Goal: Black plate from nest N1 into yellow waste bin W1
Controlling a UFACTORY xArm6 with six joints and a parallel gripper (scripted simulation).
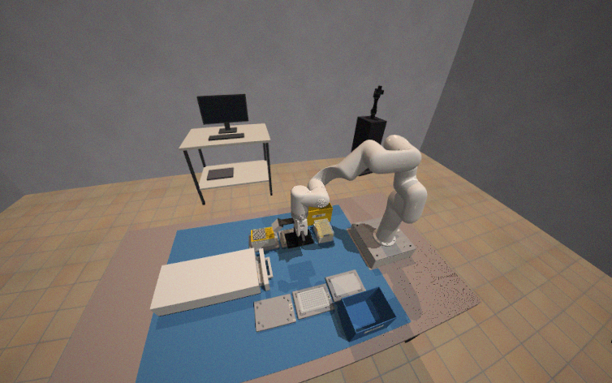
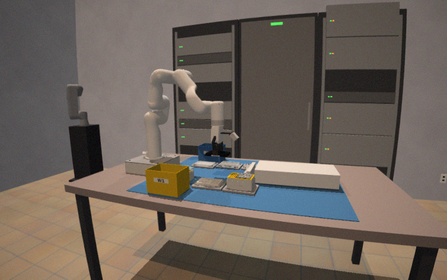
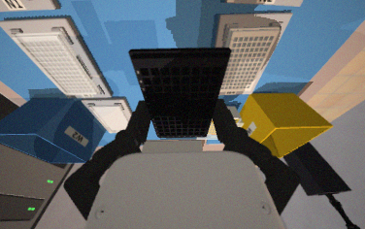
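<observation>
The yellow waste bin W1 lies 22 cm behind my hand, 22 cm to the right of it and 12 cm below it. Also, from my hand: drawer (31 cm ahead, 14 cm below); then yellow tip box (14 cm ahead, 17 cm to the right, 10 cm below); then black plate (1 cm below).
</observation>
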